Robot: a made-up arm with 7 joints.
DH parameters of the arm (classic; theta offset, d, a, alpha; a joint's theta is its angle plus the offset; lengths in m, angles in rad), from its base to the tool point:
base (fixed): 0 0.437 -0.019 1.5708
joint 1: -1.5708 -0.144 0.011 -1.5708
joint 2: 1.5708 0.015 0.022 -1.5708
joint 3: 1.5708 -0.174 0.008 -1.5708
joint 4: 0 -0.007 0.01 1.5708
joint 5: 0 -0.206 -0.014 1.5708
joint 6: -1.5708 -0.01 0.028 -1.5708
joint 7: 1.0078 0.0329 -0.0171 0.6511
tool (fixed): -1.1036 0.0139 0 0
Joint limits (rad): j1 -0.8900..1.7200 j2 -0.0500..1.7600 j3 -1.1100..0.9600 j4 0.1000..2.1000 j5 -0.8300..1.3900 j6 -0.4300..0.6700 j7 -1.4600..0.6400
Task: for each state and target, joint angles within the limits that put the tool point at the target. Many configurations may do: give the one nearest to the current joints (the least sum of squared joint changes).
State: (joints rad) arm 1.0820 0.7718 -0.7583 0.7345 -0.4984 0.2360 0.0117
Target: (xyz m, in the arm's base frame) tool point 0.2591 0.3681 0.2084
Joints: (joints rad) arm 0.7014 0.5509 -0.7652 0.3431 -0.4447 -0.0815 0.1956
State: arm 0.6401 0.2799 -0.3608 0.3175 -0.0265 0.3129 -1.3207
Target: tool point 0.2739 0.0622 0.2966
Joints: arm 0.7133 -0.0500 -0.6391 1.1132 0.0767 0.5902 -1.3750
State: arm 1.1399 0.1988 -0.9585 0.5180 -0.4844 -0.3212 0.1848
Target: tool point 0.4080 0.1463 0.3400
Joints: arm 1.2151 0.0111 -0.9400 0.2768 -0.4695 -0.4300 0.3536
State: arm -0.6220 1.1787 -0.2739 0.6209 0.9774 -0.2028 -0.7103
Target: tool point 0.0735 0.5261 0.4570
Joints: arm -0.4438 1.7600 -0.1941 0.4527 0.9389 -0.0974 -0.7289
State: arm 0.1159 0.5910 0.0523 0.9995 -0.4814 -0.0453 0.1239
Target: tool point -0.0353 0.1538 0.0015
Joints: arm -0.2484 -0.0500 -0.1604 0.4091 -0.4112 -0.3704 0.3842
